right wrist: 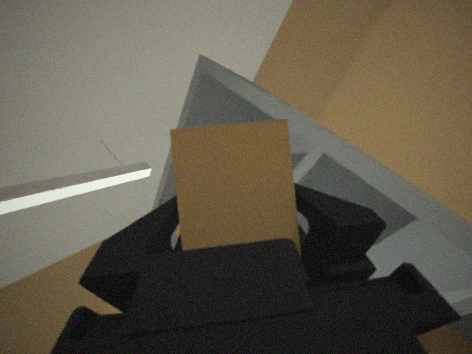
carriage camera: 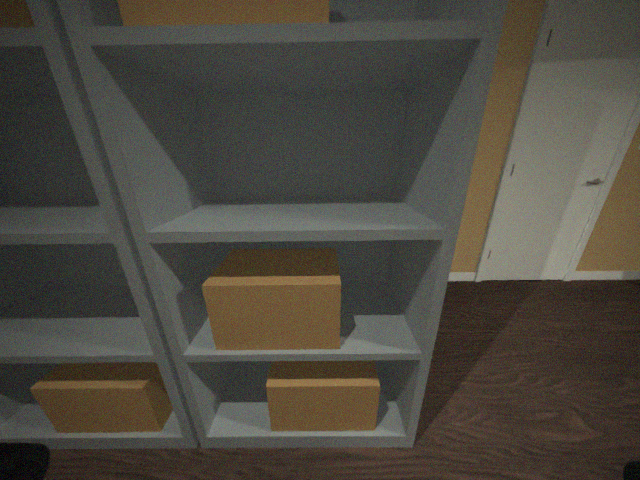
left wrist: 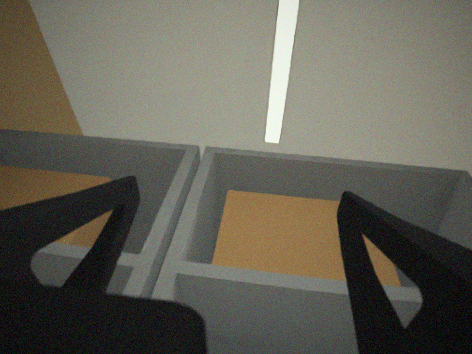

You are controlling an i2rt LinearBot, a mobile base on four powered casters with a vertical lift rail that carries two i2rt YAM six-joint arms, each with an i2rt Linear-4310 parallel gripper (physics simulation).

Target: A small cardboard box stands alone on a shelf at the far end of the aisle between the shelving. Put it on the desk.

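Frame: origin at the left arm's base, x ahead, y right, z down, level; centimetres.
Seen in the pictures: left gripper, between the fingertips: (left wrist: 236,195); right gripper, between the fingertips: (right wrist: 233,183).
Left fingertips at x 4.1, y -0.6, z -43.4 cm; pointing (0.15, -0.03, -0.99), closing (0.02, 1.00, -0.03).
Note:
A point is followed by its place in that frame.
The small cardboard box (right wrist: 232,182) @[x 13.4, y 69.2, z -66.3 cm] is held between the fingers of my right gripper (right wrist: 233,183) @[x 17.4, y 66.4, z -67.5 cm] in the right wrist view. Its plain brown face shows, and the gripper's dark body hides its lower end. The box is in front of the grey shelving, apart from it. My left gripper (left wrist: 236,195) @[x 4.1, y -0.6, z -43.4 cm] is open, with its two fingers wide apart and no thing between them; shelving shows beyond them. The desk does not show in these views.
Grey shelving (carriage camera: 297,236) @[x 52.1, y 25.3, z -18.4 cm] (left wrist: 250,272) @[x 51.4, y -0.7, z -65.2 cm] stands ahead, with larger cardboard boxes (carriage camera: 276,314) @[x 53.9, y 16.7, z 10.1 cm] (carriage camera: 323,405) @[x 54.2, y 32.0, z 55.1 cm] (carriage camera: 98,406) @[x 51.9, y -59.1, z 54.7 cm] on its lower shelves. A white door (carriage camera: 547,170) @[x 190.2, y 209.0, z -22.6 cm] is in the wall at the right, beyond brown wooden floor (carriage camera: 516,372) @[x 90.8, y 141.1, z 78.9 cm].

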